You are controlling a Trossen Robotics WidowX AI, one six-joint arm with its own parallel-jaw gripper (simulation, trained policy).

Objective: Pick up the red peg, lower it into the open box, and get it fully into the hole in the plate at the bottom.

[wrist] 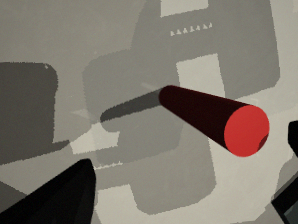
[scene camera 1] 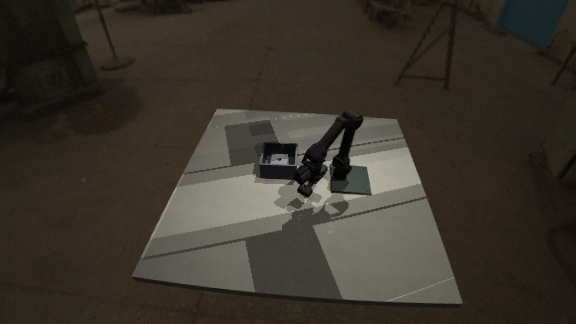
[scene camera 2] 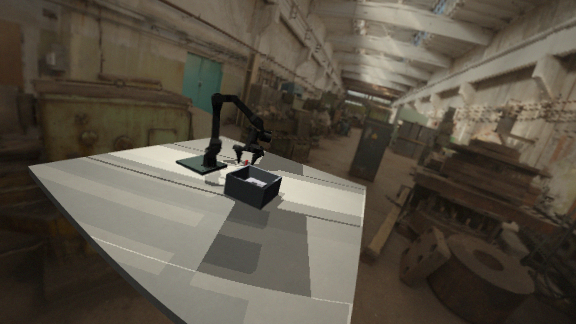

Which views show the dark box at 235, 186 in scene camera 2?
Scene camera 1 and scene camera 2 only.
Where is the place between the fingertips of my gripper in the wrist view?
193, 151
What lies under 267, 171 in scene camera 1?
A dark box.
